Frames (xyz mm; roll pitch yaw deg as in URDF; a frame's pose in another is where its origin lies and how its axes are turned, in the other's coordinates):
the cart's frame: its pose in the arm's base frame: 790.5 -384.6 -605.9 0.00 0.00 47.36
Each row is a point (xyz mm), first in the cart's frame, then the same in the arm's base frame.
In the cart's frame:
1: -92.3 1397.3 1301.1
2: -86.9 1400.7 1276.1
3: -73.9 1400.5 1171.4
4: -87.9 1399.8 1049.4
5: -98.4 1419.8 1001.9
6: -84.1 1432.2 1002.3
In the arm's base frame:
1: -299.9 494.0 695.2
2: -298.8 500.3 670.2
3: -289.8 509.7 565.5
4: -298.8 498.9 443.5
5: -320.6 504.8 396.0
6: -320.0 523.7 396.4

